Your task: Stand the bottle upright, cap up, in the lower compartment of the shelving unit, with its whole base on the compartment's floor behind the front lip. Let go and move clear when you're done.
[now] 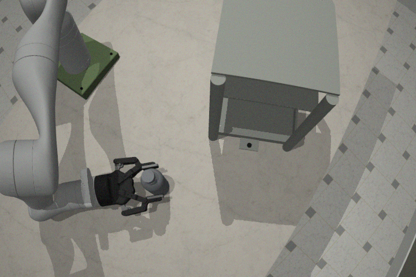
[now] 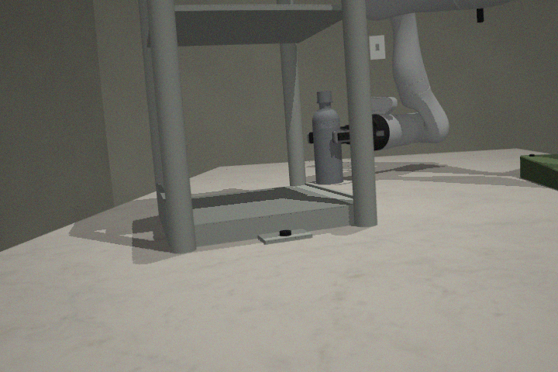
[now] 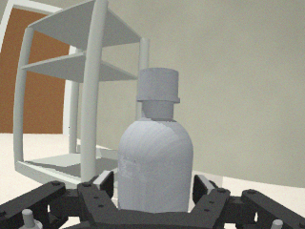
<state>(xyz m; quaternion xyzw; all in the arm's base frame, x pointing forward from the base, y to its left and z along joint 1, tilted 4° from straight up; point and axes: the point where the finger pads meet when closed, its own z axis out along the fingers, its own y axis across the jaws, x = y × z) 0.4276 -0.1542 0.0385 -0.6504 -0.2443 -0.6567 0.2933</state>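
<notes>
The grey bottle is 2 cm above my hand. From my hand the other things lie so: shelving unit 8 cm ahead, 33 cm to the left, 9 cm above.
</notes>
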